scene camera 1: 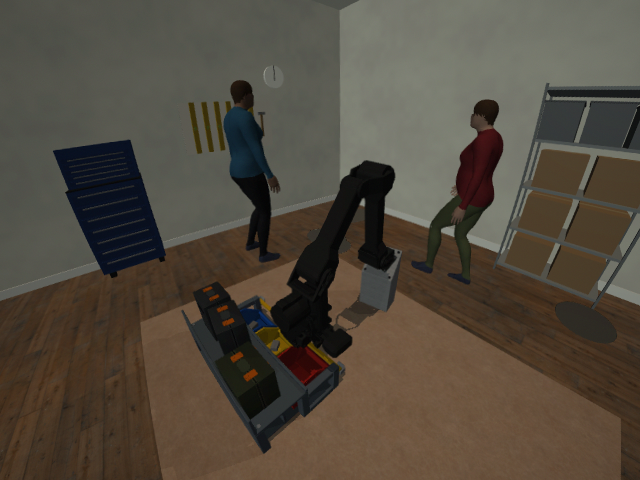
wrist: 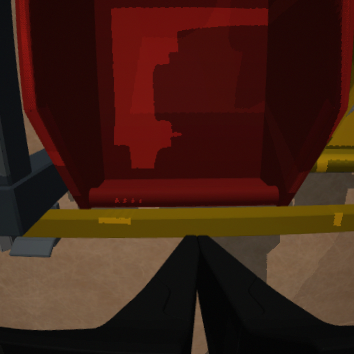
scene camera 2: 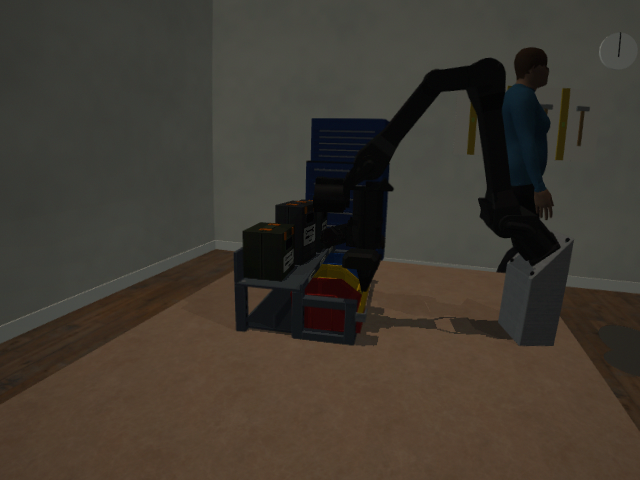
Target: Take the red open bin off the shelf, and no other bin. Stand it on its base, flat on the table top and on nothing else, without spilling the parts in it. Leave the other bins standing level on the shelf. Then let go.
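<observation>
The red open bin (scene camera 1: pixel 303 364) (scene camera 2: pixel 324 316) (wrist: pixel 210 150) stands in the near end bay of the grey shelf (scene camera 1: pixel 305 405) (scene camera 2: pixel 298 315) (wrist: pixel 32 202). A yellow bar (wrist: pixel 165 223) runs across just outside the bin's low front lip in the wrist view. My gripper (scene camera 2: pixel 364 288) (wrist: pixel 195 245) is shut and empty. It points down, with its fingertips together at the bar's outer edge in the wrist view, on the side away from the bin. In scene camera 1 the arm hides the fingertips. No parts show in the visible stretch of the bin's inside.
A yellow bin (scene camera 1: pixel 266 335) (scene camera 2: pixel 336 271) (wrist: pixel 345 132) stands beside the red one, and a blue bin (scene camera 1: pixel 253 317) beyond it. Dark cases (scene camera 1: pixel 248 379) (scene camera 2: pixel 268 253) stand on the shelf's upper board. A grey bracket (wrist: pixel 35 246) sits at the bar's end. The tan table top (scene camera 1: pixel 439 403) (scene camera 2: pixel 310 413) lies around the shelf.
</observation>
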